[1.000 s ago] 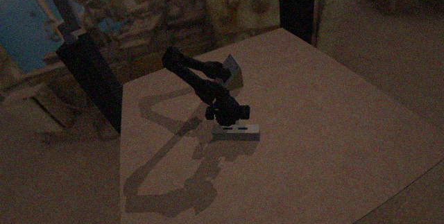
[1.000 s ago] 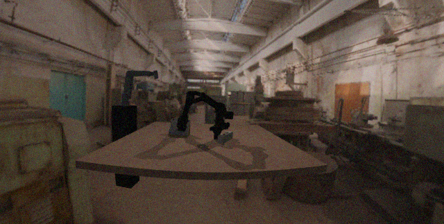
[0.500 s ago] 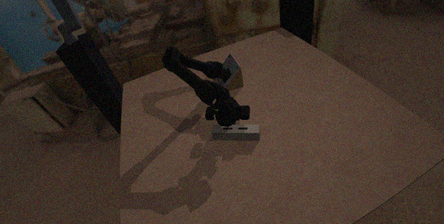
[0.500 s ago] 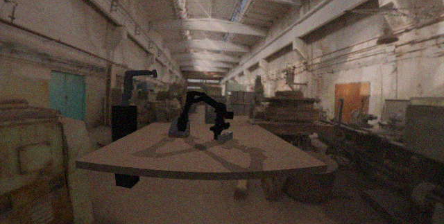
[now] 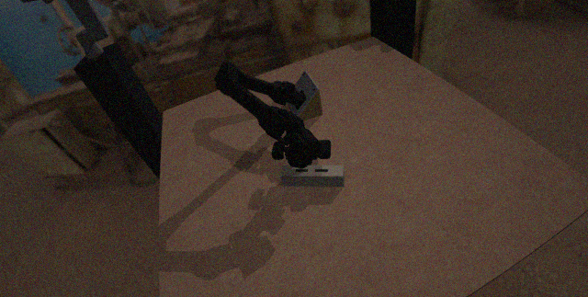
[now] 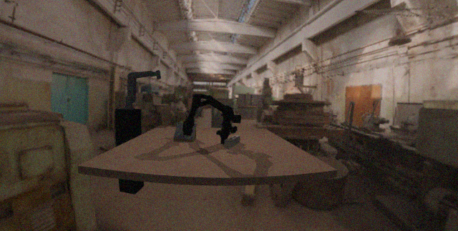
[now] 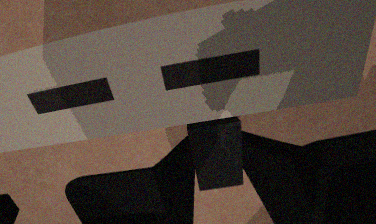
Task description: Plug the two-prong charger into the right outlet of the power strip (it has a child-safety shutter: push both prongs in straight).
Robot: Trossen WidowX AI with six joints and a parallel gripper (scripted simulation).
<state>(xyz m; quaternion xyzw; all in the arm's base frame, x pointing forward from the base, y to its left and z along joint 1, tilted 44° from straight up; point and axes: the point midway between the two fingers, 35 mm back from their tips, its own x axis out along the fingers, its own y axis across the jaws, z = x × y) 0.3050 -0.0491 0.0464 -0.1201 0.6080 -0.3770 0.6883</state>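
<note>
Now: gripper tip 20 mm short of the dark two-prong charger, 10 mm to the left of it and 10 mm below it.
</note>
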